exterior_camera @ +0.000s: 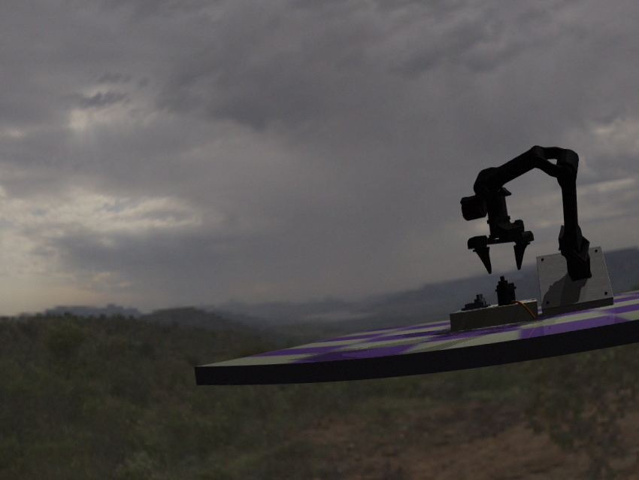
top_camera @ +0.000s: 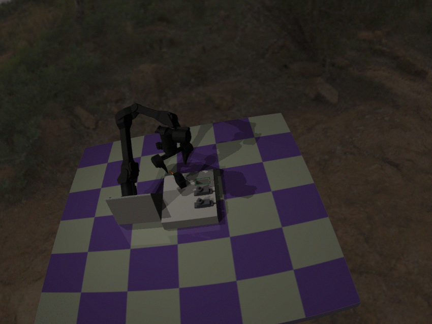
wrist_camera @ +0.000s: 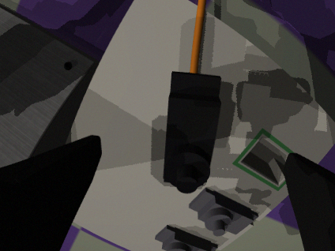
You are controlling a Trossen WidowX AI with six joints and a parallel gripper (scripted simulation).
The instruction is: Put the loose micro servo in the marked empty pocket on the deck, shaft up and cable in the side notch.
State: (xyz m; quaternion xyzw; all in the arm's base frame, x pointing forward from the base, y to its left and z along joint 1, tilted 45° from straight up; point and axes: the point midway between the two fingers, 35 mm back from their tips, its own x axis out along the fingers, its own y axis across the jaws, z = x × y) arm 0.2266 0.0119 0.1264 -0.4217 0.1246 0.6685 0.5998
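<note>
The deck is 1 cm behind my gripper tip, 9 cm to the right of it and 11 cm below it.
</note>
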